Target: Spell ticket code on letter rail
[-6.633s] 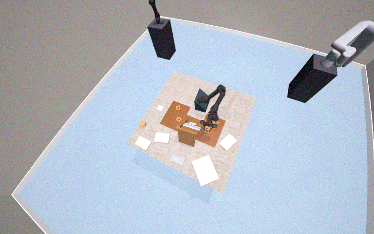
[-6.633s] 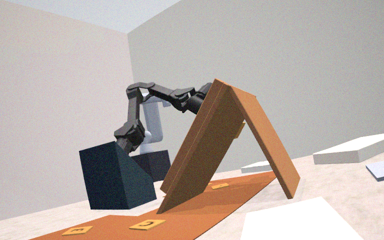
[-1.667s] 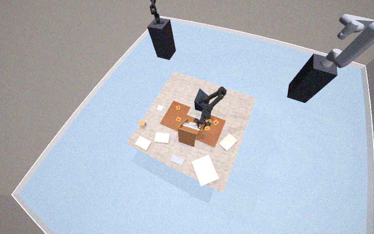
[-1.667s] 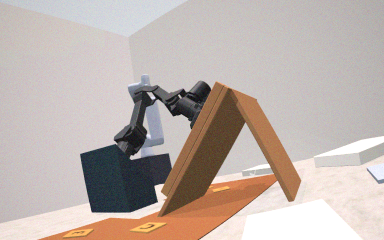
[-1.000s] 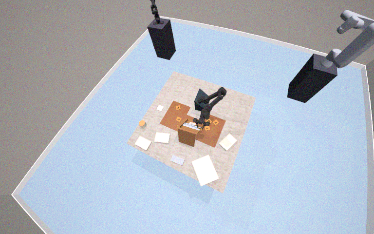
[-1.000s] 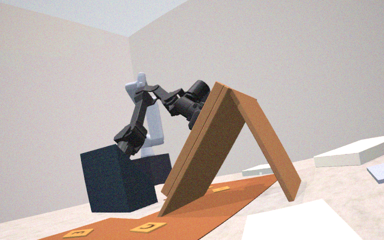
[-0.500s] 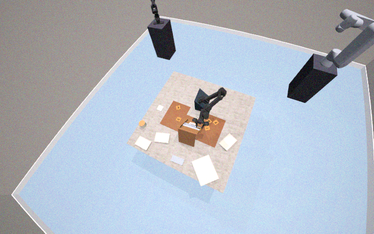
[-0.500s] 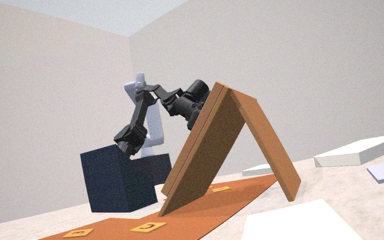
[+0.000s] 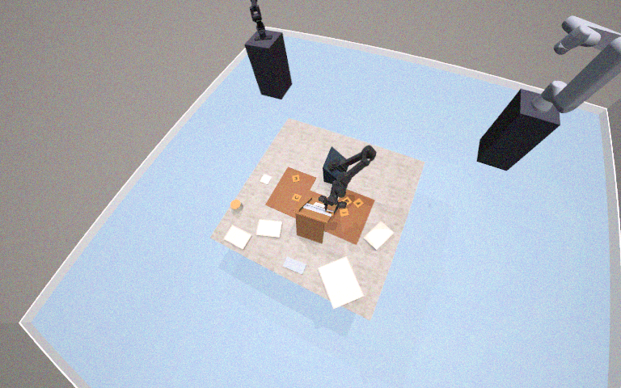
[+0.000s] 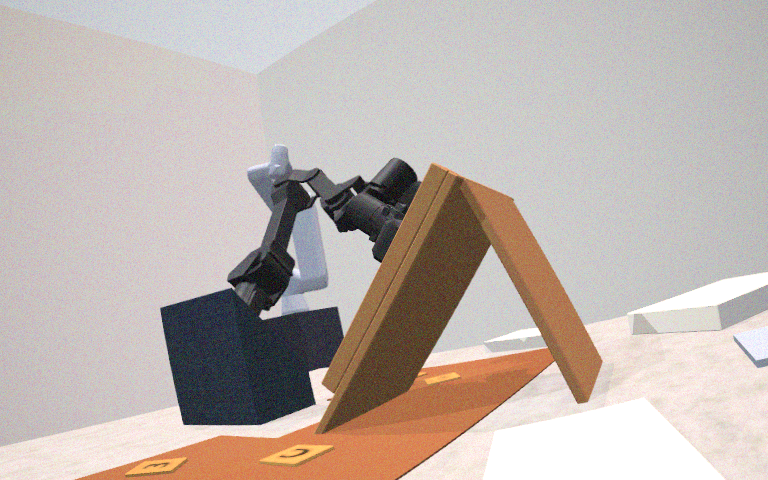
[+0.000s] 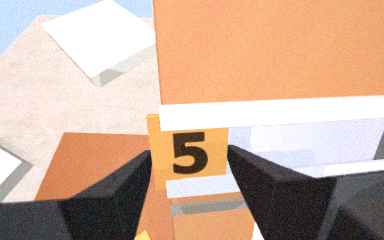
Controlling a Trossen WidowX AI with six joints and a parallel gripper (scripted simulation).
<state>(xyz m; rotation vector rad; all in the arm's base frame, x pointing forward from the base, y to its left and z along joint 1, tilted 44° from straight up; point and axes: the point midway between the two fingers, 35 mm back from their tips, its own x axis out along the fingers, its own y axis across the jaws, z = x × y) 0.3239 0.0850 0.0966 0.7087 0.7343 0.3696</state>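
Right now the white ticket is 5 cm behind my gripper tip, 11 cm to the right of it and 7 cm below it. The rest, counted from my gripper tip: j tile (10 cm behind, 7 cm to the left, 17 cm below); orange tile marked 5 (right at my gripper tip); brown mat (14 cm behind, 13 cm to the right, 17 cm below).
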